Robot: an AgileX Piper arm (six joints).
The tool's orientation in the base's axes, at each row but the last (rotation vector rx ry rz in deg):
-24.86 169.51 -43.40
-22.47 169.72 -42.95
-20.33 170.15 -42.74
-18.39 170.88 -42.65
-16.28 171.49 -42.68
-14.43 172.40 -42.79
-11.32 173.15 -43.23
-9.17 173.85 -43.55
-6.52 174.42 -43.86
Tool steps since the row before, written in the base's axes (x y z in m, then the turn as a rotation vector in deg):
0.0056 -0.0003 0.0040 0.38 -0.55 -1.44
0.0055 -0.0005 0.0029 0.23 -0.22 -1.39
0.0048 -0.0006 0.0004 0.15 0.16 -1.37
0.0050 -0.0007 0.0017 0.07 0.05 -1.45
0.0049 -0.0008 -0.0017 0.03 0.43 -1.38
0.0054 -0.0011 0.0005 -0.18 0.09 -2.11
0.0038 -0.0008 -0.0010 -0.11 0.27 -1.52
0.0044 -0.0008 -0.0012 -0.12 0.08 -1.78
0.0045 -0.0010 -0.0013 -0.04 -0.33 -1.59
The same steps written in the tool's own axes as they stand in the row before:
-0.0052 -0.0036 -0.0027 -0.23 0.13 1.57
-0.0052 -0.0031 -0.0017 -0.17 0.42 1.35
-0.0045 -0.0017 0.0005 -0.18 0.75 1.15
-0.0047 -0.0023 -0.0007 -0.08 0.71 1.26
-0.0047 -0.0007 0.0023 -0.11 1.01 1.02
-0.0051 -0.0020 0.0004 0.14 1.09 1.81
-0.0037 -0.0007 0.0014 0.06 0.96 1.21
-0.0043 -0.0006 0.0016 0.08 0.92 1.53
-0.0044 -0.0006 0.0017 0.04 0.46 1.56

